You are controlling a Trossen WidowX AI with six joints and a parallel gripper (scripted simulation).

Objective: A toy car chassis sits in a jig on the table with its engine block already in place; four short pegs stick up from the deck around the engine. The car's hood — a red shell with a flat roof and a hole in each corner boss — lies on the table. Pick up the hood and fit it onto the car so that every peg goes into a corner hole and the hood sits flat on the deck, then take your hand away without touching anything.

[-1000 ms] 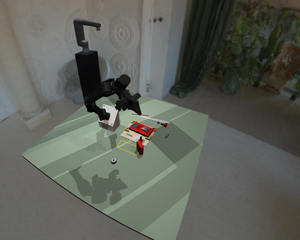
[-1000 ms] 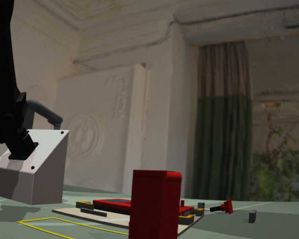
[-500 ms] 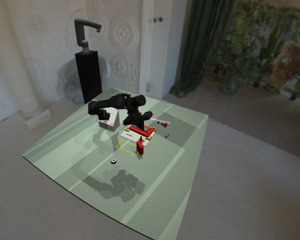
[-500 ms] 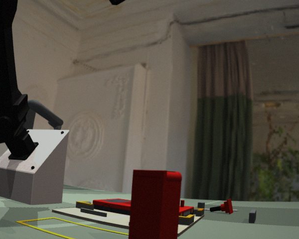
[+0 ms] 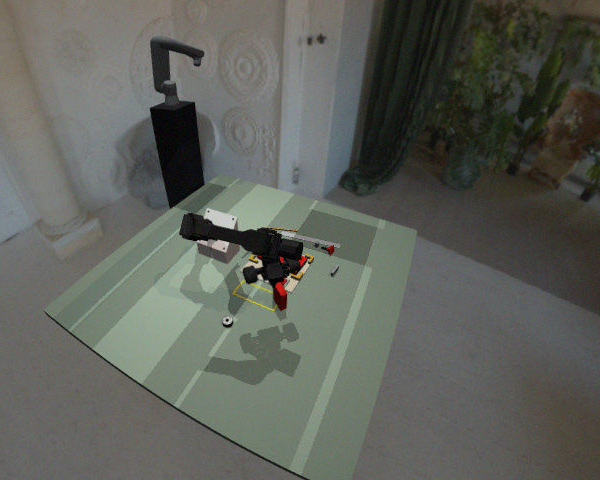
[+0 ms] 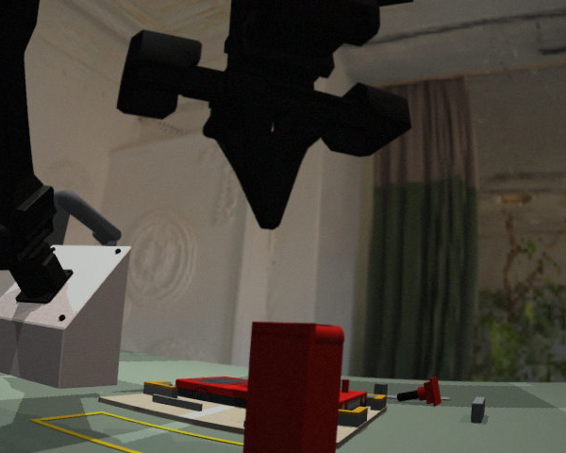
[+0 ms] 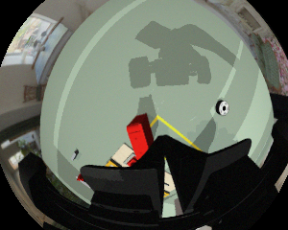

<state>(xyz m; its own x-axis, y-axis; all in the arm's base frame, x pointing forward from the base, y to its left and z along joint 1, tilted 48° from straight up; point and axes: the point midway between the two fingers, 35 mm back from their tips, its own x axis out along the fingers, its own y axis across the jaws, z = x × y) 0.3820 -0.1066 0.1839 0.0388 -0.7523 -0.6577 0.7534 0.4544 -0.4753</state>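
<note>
My gripper tip is now 100 mm above the red hood and 50 mm to the right of it. From my gripper tip the other things lie so: wheel 140 mm below, 140 mm behind, 110 mm to the right; then grey engine block 280 mm to the left, 120 mm below, 40 mm behind; then jig plate 260 mm to the left, 140 mm below, 80 mm behind.
</note>
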